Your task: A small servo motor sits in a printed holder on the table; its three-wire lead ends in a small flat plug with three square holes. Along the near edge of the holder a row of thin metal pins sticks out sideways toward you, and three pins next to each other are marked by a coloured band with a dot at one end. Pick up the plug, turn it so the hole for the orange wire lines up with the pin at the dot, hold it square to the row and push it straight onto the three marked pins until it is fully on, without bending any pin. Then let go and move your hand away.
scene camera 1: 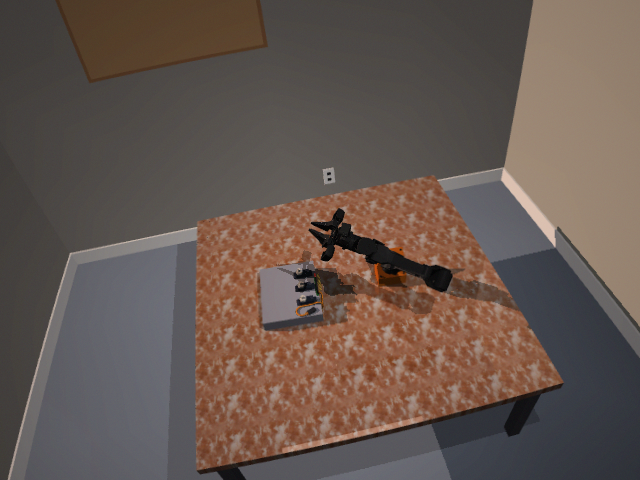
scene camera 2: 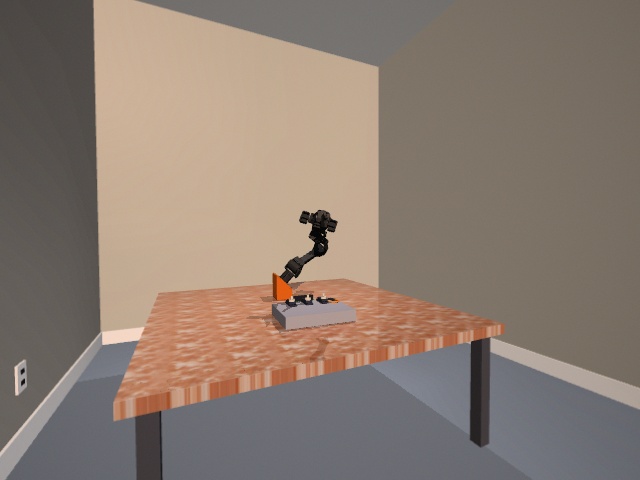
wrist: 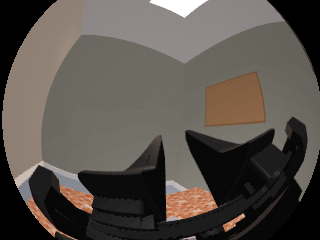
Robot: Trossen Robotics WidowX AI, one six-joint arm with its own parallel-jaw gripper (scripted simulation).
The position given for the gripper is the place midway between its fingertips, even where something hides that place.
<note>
In view: the gripper (scene camera 1: 309, 225) and a grey printed holder (scene camera 2: 302, 316).
The gripper also shows in the wrist view (wrist: 173, 137).
</note>
